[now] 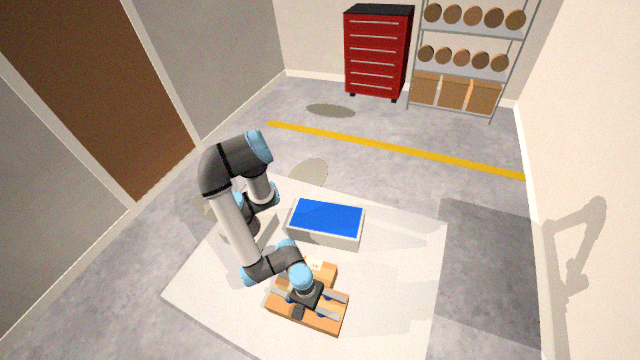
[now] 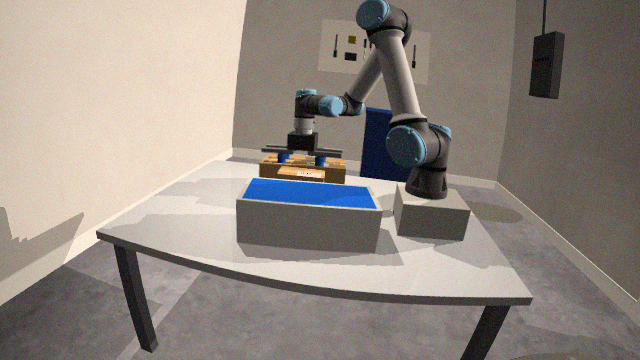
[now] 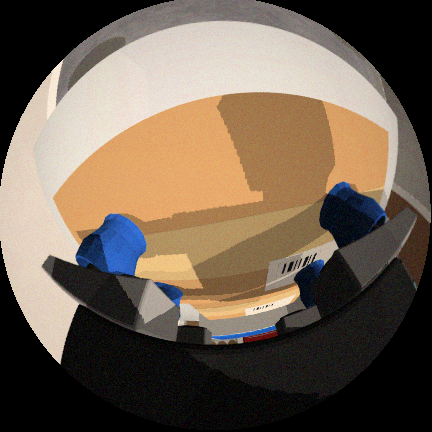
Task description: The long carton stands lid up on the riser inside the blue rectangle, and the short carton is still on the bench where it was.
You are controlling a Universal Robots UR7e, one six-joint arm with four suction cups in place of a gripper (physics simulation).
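Where they show: hand, its tool point: [image 3: 236,252]; arm's base, origin of its link: [image 2: 426,192].
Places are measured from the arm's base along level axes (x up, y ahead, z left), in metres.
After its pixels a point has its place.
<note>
The long carton [image 1: 330,325] @(y 0.565, x -0.001, z -0.253 m) [image 2: 267,170] @(y 0.559, x -0.025, z -0.119 m) [image 3: 181,169] @(y 0.465, x 0.002, z -0.255 m) lies flat, lid up, on the white bench [image 1: 393,286] @(y 0.754, x -0.102, z 0.019 m) [image 2: 178,210] @(y 0.780, x -0.102, z 0.194 m) near its far edge from the riser. My suction gripper [image 1: 305,304] @(y 0.445, x -0.009, z -0.189 m) [image 2: 301,157] @(y 0.445, x -0.009, z -0.189 m) [image 3: 229,245] @(y 0.445, x -0.009, z -0.189 m) sits on top of it, with the blue cups pressed on the lid. The short carton [image 1: 326,270] @(y 0.465, x -0.002, z -0.053 m) [image 2: 299,172] @(y 0.430, x 0.000, z -0.051 m) [image 3: 259,308] @(y 0.413, x -0.001, z -0.048 m) lies right beside it, between it and the riser. The grey riser [image 1: 322,239] @(y 0.379, x -0.032, z 0.096 m) [image 2: 308,226] @(y 0.345, x -0.036, z 0.293 m) carries the blue rectangle [image 1: 326,218] @(y 0.367, x 0.018, z 0.186 m) [image 2: 308,193] @(y 0.363, x 0.018, z 0.204 m), which has nothing on it.
The arm's base stands on a grey block [image 2: 431,217] @(y 0.002, x -0.033, z 0.143 m) beside the riser. On the floor beyond the bench are a red drawer cabinet [image 1: 378,51], a shelf rack [image 1: 413,67] and a yellow line [image 1: 402,150].
</note>
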